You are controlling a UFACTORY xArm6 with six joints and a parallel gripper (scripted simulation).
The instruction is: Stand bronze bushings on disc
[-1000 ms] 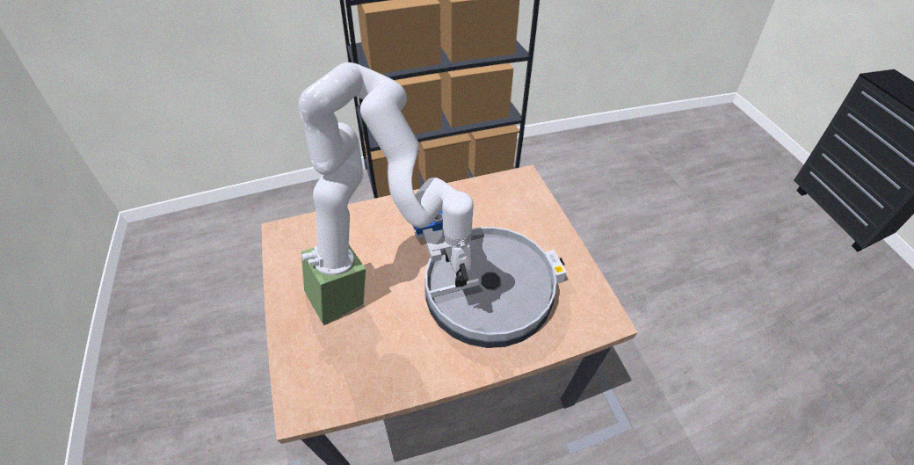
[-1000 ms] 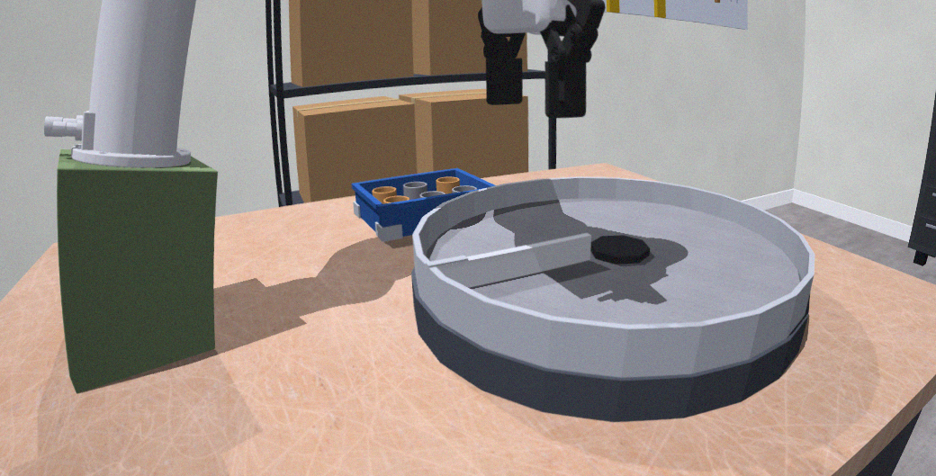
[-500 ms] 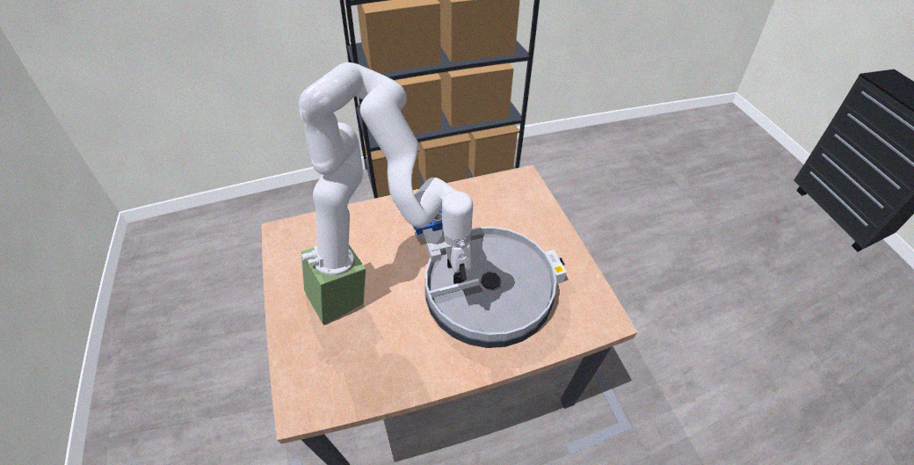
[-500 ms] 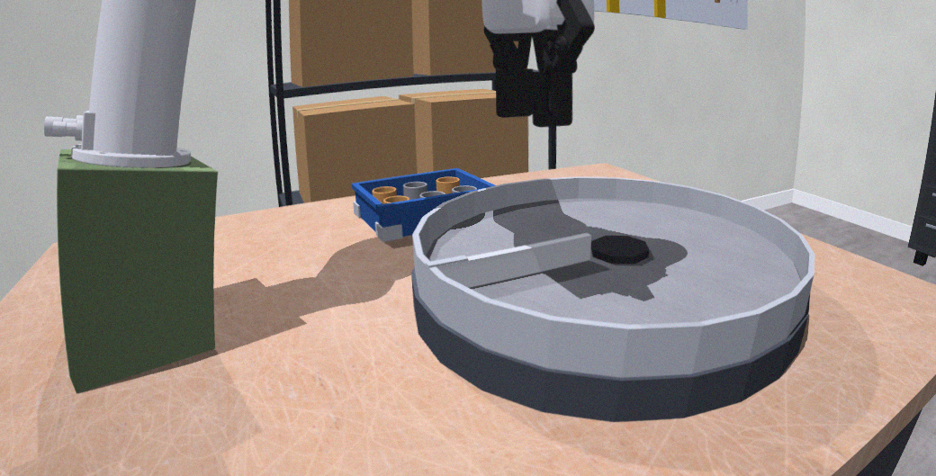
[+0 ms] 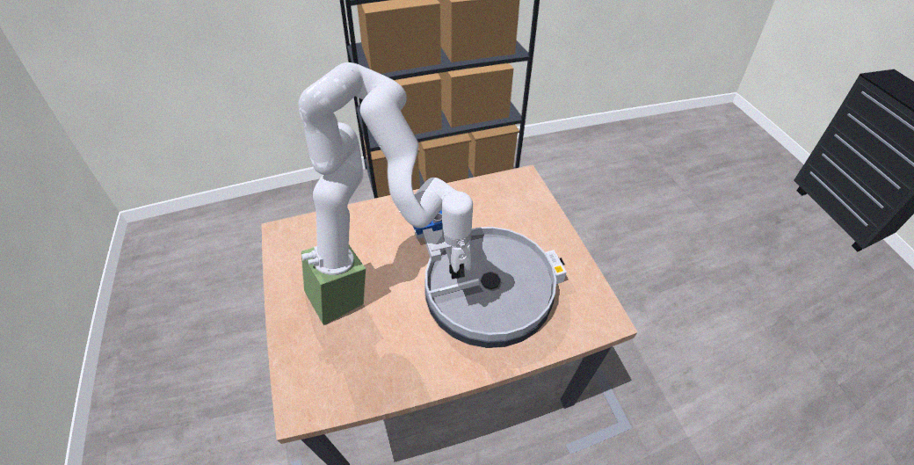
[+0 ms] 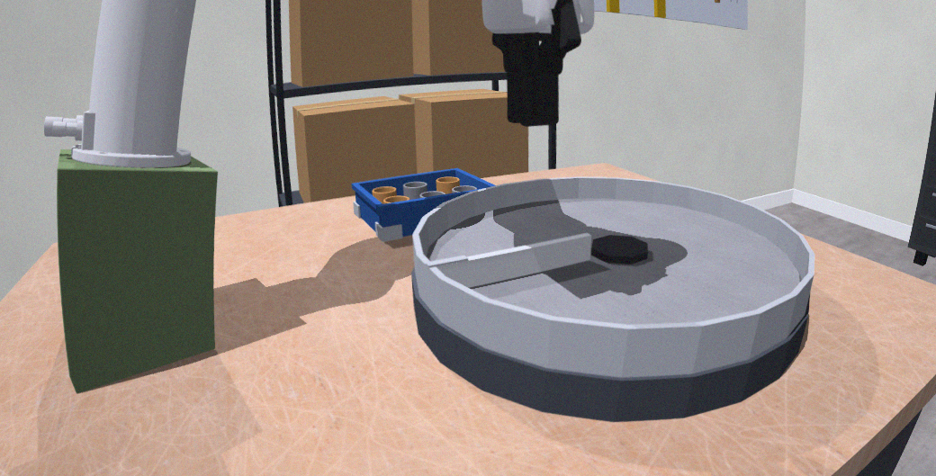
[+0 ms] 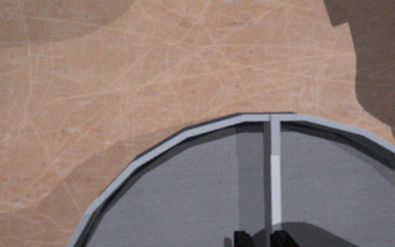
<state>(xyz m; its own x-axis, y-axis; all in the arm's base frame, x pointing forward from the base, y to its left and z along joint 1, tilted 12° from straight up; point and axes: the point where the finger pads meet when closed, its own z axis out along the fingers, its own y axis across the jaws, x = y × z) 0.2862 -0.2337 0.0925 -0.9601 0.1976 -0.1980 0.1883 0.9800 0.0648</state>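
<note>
My gripper is now 390 mm to the right of the blue crate, 200 mm above it and 120 mm short of it. Also, from my hand: turntable disc (170 mm below, 140 mm ahead, 20 mm to the left).
</note>
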